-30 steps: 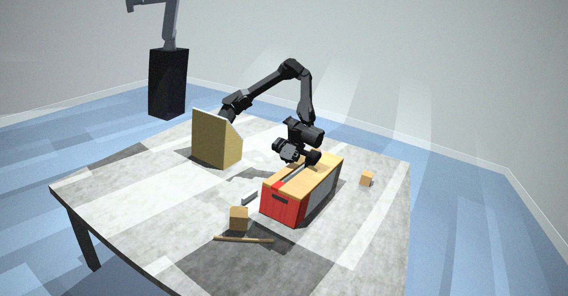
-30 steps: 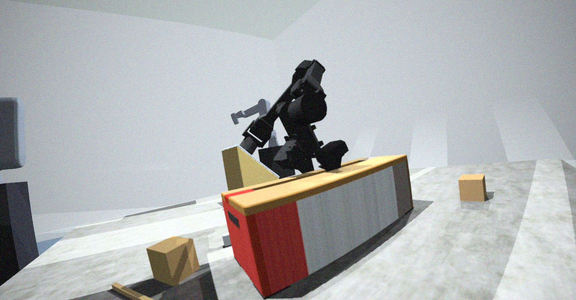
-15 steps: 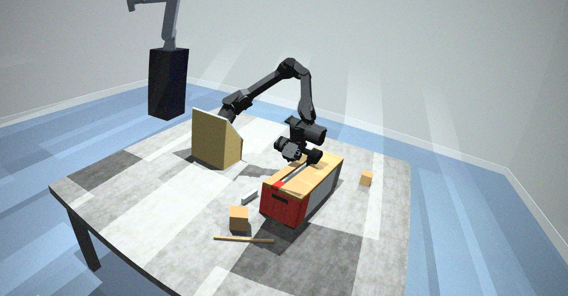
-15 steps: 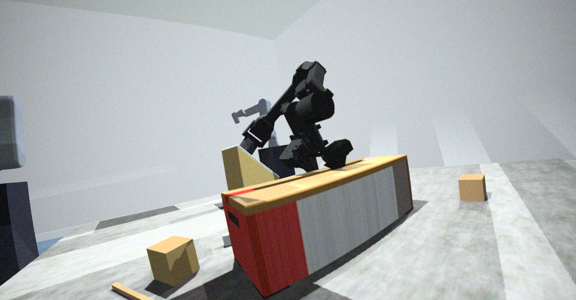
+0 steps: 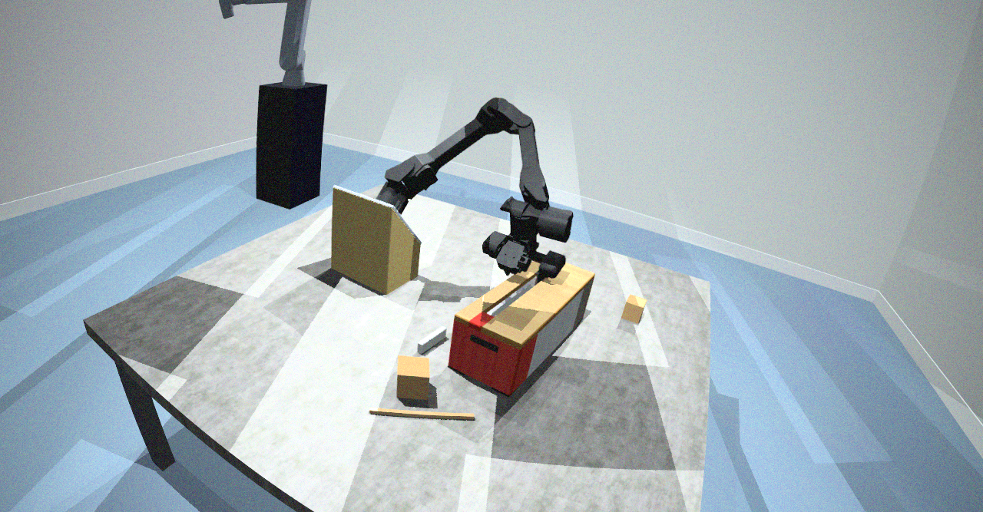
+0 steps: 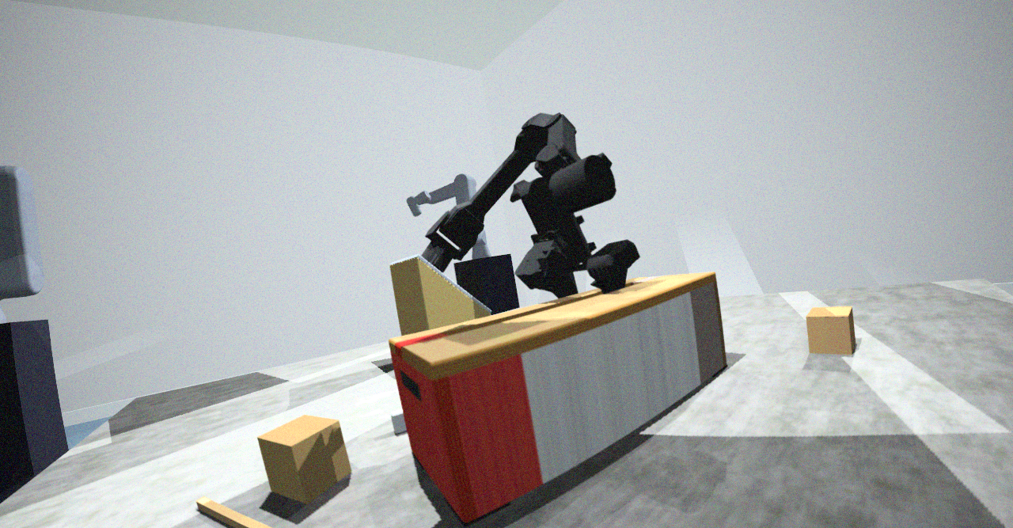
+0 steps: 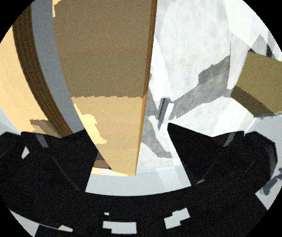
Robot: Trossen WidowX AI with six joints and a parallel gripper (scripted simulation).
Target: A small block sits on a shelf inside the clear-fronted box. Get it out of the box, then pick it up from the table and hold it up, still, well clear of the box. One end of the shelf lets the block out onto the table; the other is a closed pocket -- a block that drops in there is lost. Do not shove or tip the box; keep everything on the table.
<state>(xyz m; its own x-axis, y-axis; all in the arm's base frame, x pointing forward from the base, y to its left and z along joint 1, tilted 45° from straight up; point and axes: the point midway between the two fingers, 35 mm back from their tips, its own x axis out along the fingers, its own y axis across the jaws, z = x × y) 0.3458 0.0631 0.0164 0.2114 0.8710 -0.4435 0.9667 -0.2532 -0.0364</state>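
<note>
Now: gripper tip 6 cm short of the dark bluish block and 1 cm to the right of it. From my gripper tip the other things lie so: tan cube 39 cm to the right, 9 cm behind, 6 cm below; long box 11 cm to the right, 3 cm below, 1 cm ahead; thin wooden stick 45 cm to the right, 8 cm below, 4 cm behind.
</note>
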